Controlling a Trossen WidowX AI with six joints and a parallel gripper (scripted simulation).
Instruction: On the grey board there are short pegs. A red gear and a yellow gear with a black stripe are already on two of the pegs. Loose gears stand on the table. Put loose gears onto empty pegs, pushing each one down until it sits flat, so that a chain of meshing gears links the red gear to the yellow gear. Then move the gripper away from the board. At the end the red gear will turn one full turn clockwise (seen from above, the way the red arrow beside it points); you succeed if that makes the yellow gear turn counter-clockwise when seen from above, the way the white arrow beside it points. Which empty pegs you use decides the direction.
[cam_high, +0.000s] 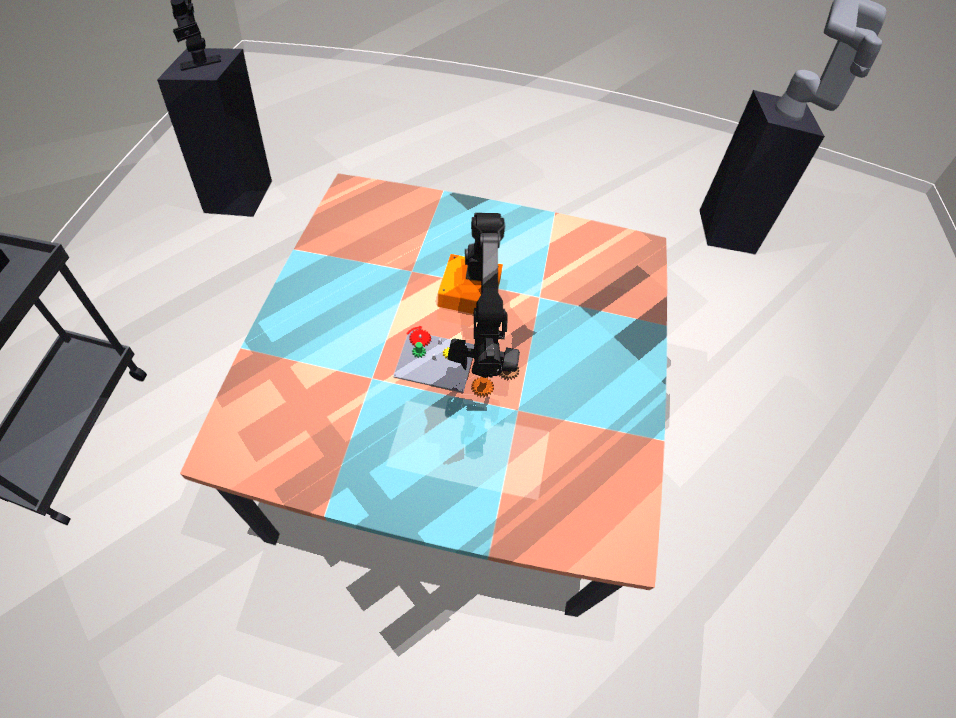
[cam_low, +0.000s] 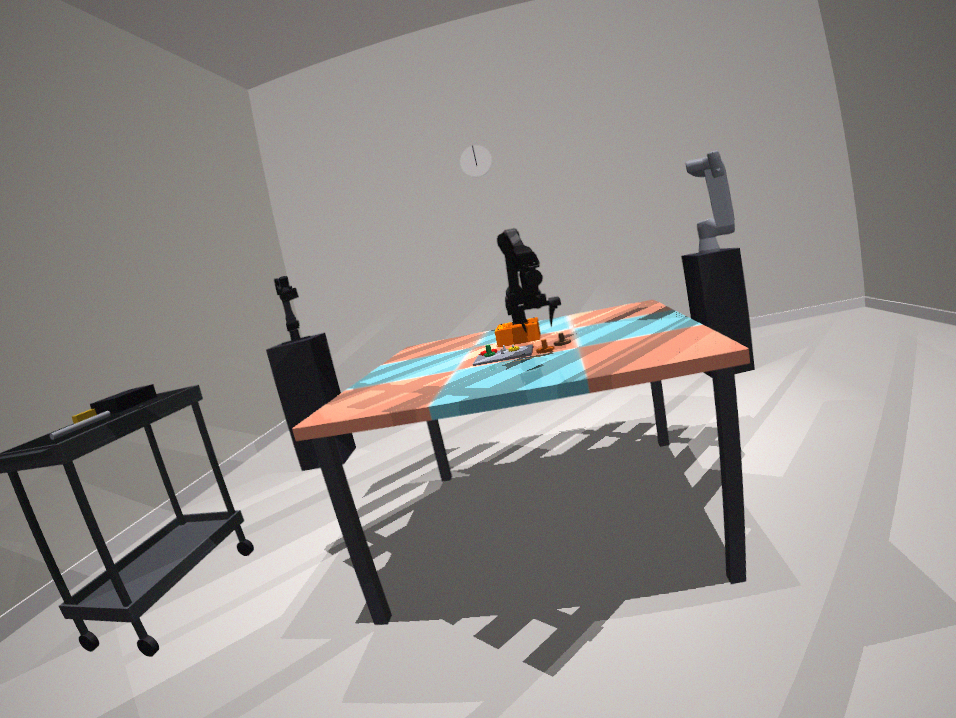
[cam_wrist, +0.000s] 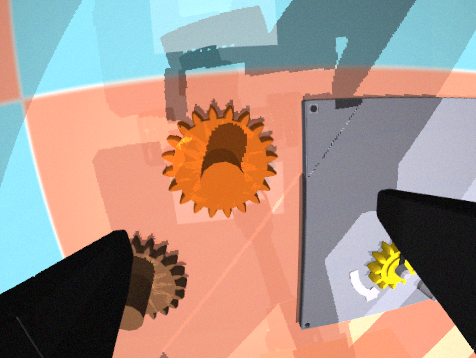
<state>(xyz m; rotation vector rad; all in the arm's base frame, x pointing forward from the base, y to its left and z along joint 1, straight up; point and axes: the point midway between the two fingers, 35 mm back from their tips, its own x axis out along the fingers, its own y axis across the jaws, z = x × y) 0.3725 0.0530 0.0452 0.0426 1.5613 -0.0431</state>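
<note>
Now: the orange gear 10 mm to the left of my gripper tip and 60 mm below it. Also, from my gripper tip: brown gear 70 mm behind, 80 mm to the left, 60 mm below; green gear 80 mm behind, 190 mm to the right, 50 mm below; yellow gear 90 mm behind, 100 mm to the right, 60 mm below.
</note>
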